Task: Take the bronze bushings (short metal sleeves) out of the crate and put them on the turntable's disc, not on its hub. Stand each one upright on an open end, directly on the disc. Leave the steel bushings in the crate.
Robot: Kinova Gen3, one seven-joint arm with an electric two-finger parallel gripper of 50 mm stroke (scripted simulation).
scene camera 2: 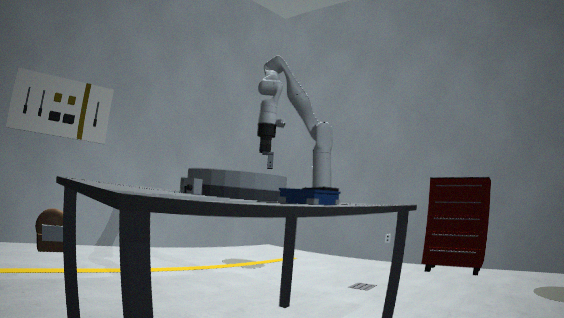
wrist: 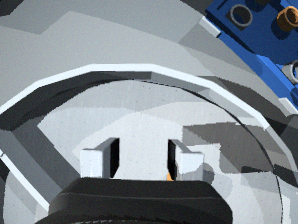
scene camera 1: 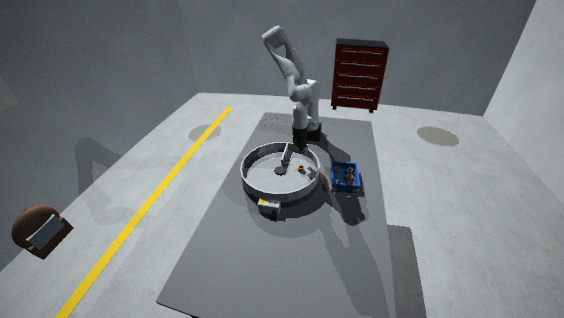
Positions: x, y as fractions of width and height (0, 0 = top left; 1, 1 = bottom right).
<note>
I see my gripper (wrist: 0.48, 0.68) and a turntable (scene camera 1: 0.47, 0.54).
The turntable also shows in the wrist view (wrist: 0.48, 0.52).
</note>
